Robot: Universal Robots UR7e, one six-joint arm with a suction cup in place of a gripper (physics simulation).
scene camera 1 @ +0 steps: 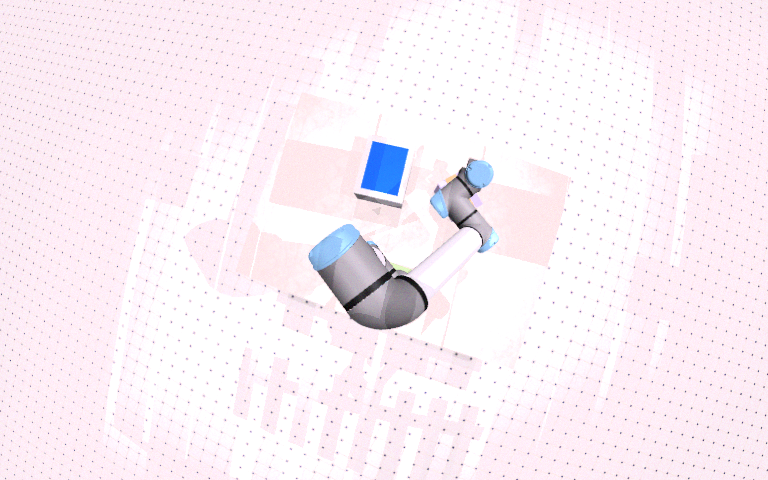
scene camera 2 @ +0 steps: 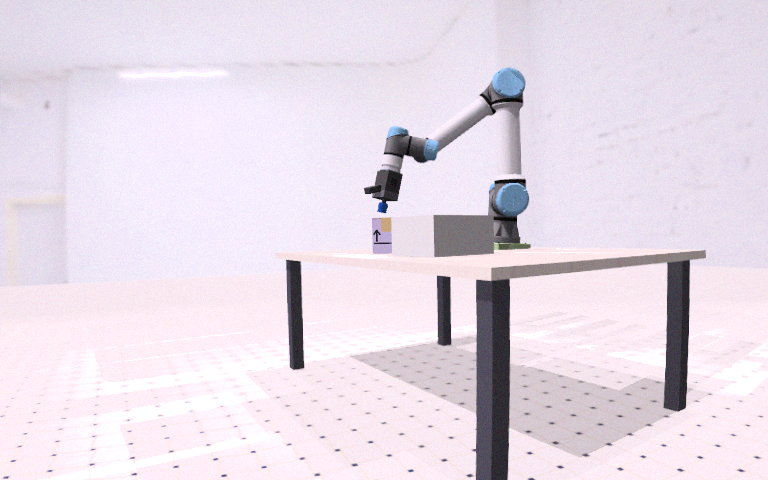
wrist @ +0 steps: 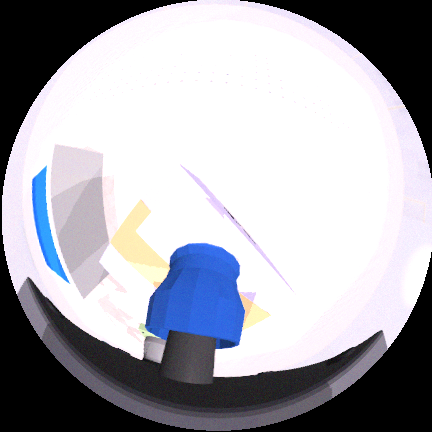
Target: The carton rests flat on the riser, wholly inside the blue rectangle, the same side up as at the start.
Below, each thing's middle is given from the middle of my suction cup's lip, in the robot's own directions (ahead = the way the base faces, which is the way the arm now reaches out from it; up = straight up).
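With the carton (scene camera 2: 381, 227) in the scene, my suction cup is now 4 cm past the carton and 10 cm above the carton. As for the grey riser (scene camera 2: 427, 235), it is 32 cm to the left of my suction cup, 3 cm behind my suction cup and 10 cm below my suction cup.
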